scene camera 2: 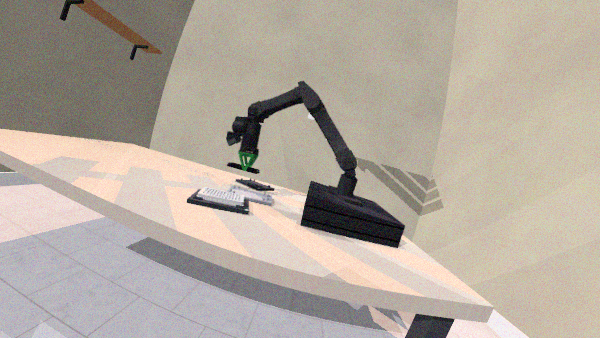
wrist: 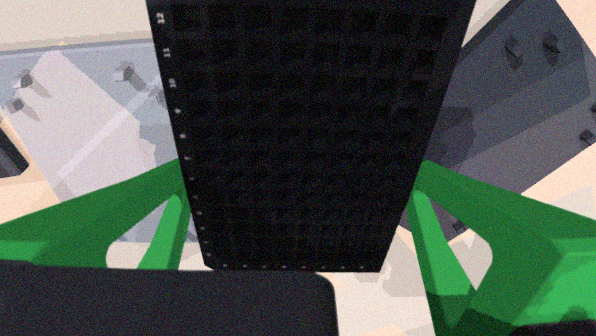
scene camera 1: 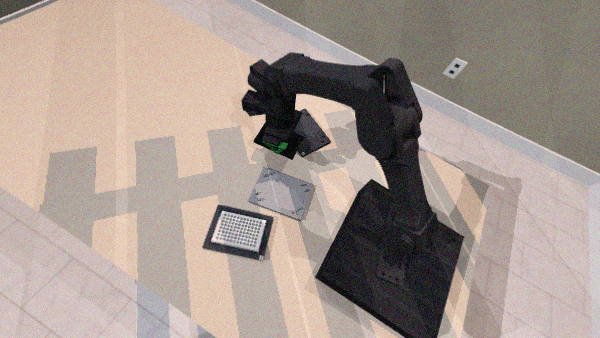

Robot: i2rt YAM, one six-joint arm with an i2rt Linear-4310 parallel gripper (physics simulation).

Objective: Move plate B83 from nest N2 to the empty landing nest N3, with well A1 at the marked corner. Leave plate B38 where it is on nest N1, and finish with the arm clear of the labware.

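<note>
My gripper is shut on the black plate B83, with a green finger on each long side. The plate looks about level and hangs in the air. Dark nest N3 lies below it, to its right in the wrist view and turned relative to it. Grey nest N2 is bare. White plate B38 sits on dark nest N1. The wrist view shows column numbers, 12 at the top; N3's A1 label is unclear there.
The arm's black base box stands on the table, right of the nests in both scene views. N2 lies between N1 and N3. A wall shelf is far off at the upper left.
</note>
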